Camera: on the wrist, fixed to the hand. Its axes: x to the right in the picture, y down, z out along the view.
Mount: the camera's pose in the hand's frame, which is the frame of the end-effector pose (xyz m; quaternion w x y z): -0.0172 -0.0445 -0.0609 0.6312 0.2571 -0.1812 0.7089
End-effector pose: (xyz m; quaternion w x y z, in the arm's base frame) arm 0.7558 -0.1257 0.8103 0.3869 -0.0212 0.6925 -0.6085
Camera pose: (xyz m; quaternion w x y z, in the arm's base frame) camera 0.7140 -0.0783 0.8549 0.8066 0.4668 0.2256 -0.2840
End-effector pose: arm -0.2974 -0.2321 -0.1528 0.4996 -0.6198 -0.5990 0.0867
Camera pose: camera -0.2882 -0.2874 -0.0995 0.3047 -0.6717 -0.0069 0.6752
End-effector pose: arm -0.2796 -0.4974 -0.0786 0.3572 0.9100 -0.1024 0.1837
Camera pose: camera -0.2971 -0.4224 -0.0716 0.1573 -0.6270 0.7273 -0.2306
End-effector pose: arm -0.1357 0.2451 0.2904 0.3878 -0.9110 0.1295 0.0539
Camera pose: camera -0.1400 0.2342 0.3669 0.4643 -0.3738 0.6712 0.4407
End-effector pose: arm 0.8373 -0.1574 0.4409 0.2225 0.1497 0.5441 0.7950
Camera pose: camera 0.8313 -0.2012 0.3774 0.3631 -0.6815 -0.4014 -0.4926
